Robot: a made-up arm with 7 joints.
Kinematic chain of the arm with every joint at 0, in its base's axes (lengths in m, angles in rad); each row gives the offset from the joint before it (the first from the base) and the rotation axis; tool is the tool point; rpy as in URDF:
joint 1: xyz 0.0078 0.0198 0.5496 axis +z
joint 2: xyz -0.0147 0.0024 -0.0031 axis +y
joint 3: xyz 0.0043 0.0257 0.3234 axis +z
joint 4: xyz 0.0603 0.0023 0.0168 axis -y
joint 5: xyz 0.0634 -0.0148 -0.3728 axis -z
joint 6: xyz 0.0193 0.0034 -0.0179 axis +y
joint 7: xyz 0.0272 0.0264 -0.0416 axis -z
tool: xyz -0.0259 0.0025 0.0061 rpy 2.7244 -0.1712 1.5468
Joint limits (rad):
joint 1: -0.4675..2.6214
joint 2: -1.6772..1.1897
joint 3: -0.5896..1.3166
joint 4: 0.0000..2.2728
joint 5: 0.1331..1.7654
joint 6: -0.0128..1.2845
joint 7: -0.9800..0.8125
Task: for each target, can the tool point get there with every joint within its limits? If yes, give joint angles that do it. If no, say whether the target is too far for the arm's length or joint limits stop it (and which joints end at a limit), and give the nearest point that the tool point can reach.
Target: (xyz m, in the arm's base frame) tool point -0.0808 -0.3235 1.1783
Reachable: yes | joints 1.4955 -1.1221 0.1179 1.9599 1.5048 0.5734 -0.6080
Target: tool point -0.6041 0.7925 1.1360
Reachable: no: too far | nearest point -0.4167 0.5559 0.9524 | short by 0.353 m
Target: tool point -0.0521 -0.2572 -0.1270
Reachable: no: joint limits stop it (at a limit: joint 1, joint 2, joint 7) | nearest point 0.1113 -0.1946 0.2213 | short by 0.390 m
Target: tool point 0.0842 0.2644 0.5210
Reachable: yes | joints 0.0801 -0.1584 1.0645 0.2390 0.7612 0.9408 -0.1717
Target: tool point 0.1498 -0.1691 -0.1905
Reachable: no: joint limits stop it (at a limit: joint 1, joint 2, joint 7) | nearest point 0.2214 -0.1423 0.1789 | short by 0.377 m
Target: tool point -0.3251 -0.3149 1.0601
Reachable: yes | joints 1.9599 -0.7805 1.0305 1.6951 0.6556 0.2688 -0.0258
